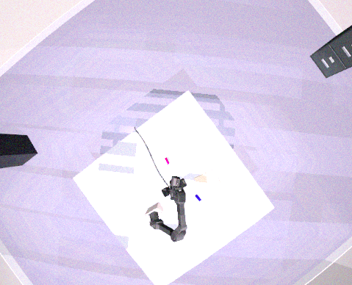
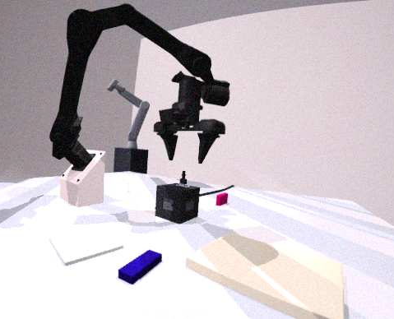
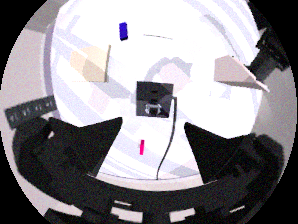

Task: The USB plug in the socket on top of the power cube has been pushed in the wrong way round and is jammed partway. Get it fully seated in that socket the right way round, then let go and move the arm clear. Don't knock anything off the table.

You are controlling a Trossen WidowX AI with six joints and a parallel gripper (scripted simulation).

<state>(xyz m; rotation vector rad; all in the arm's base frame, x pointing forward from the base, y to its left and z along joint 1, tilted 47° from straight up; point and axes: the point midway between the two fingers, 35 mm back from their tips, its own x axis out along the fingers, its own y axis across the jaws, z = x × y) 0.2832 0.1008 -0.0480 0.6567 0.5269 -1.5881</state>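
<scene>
The USB plug is 4 cm below my gripper tip. Also, from my gripper tip: beige board: 23 cm ahead, 15 cm to the right, 13 cm below; blue block: 8 cm ahead, 24 cm to the right, 13 cm below; magenta block: 5 cm ahead, 18 cm to the left, 12 cm below.
</scene>
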